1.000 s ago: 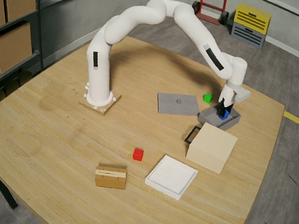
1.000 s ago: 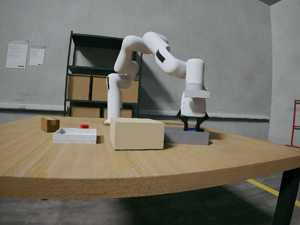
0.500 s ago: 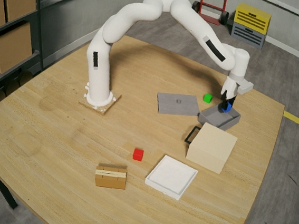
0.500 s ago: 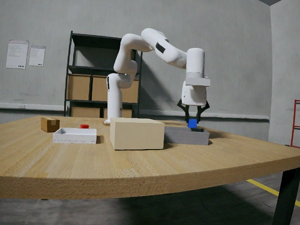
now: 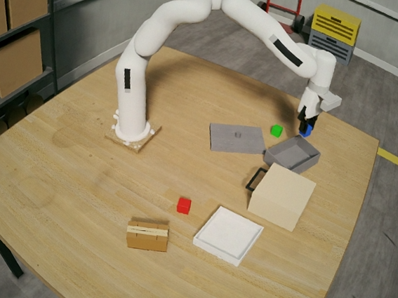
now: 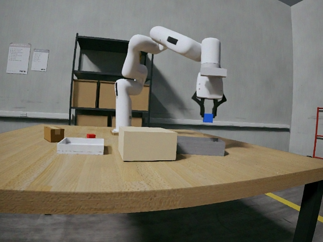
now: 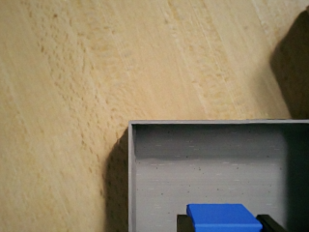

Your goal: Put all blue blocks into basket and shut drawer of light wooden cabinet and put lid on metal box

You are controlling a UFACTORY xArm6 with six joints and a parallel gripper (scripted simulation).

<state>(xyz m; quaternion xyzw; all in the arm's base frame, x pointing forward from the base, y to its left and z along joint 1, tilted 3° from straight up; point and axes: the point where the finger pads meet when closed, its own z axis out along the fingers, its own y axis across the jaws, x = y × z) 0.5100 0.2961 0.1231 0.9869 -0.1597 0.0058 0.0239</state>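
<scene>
The white basket lies 45 cm to the right of my hand and 14 cm below it. The rest, counted from my hand: grey lid: 22 cm behind, 7 cm to the right, 14 cm below; then metal box: 1 cm behind, 3 cm to the right, 13 cm below; then light wooden cabinet: 5 cm ahead, 24 cm to the right, 11 cm below.
</scene>
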